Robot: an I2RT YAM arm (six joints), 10 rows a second.
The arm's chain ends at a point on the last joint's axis. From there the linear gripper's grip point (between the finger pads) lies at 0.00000 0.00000 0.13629 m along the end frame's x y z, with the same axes.
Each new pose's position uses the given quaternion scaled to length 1; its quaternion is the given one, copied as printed.
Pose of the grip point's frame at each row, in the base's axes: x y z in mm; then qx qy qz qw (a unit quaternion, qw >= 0):
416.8, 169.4, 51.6, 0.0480, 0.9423, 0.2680, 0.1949
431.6, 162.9, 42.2, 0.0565, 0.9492, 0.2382, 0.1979
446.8, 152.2, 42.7, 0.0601, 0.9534, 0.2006, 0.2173
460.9, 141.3, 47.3, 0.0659, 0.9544, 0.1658, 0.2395
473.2, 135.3, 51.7, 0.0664, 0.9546, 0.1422, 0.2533
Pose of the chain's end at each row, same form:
363.2, 103.1, 158.0, 0.0480, 0.9423, 0.2680, 0.1949
376.7, 104.3, 152.4, 0.0565, 0.9492, 0.2382, 0.1979
387.0, 103.6, 155.2, 0.0601, 0.9534, 0.2006, 0.2173
395.6, 102.5, 160.5, 0.0659, 0.9544, 0.1658, 0.2395
404.7, 102.9, 165.0, 0.0664, 0.9546, 0.1422, 0.2533

